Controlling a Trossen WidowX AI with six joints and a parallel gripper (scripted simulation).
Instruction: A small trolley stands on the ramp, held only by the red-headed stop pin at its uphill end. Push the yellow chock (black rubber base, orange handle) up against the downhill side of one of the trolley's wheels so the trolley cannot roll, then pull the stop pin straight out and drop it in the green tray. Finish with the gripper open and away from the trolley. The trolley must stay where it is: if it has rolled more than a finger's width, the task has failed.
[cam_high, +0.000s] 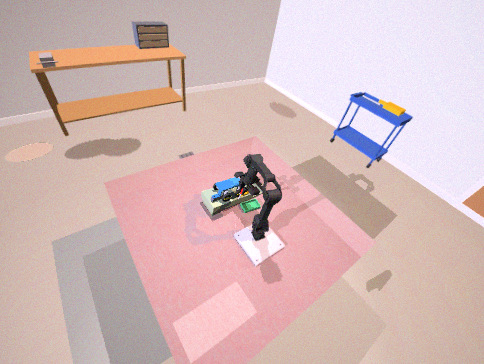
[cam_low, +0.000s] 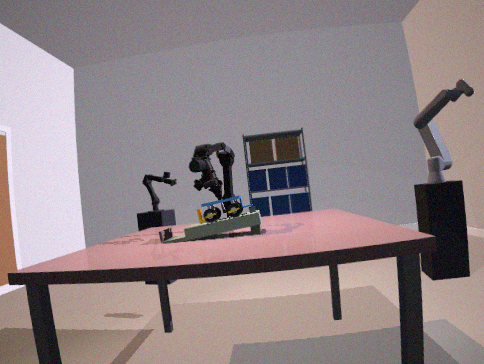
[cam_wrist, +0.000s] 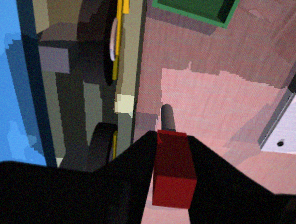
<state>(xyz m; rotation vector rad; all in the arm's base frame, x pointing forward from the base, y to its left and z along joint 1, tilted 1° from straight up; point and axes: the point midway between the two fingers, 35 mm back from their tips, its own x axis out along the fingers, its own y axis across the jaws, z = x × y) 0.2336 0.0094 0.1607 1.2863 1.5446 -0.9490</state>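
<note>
My gripper tip is 60 mm short of the yellow chock, 60 mm to the left of it and 70 mm above it. Round my gripper tip: stop pin (right at my gripper tip); pale green ramp (100 mm ahead, 40 mm to the left, 100 mm below); blue-topped trolley (100 mm ahead, 40 mm to the left, 40 mm below).
</note>
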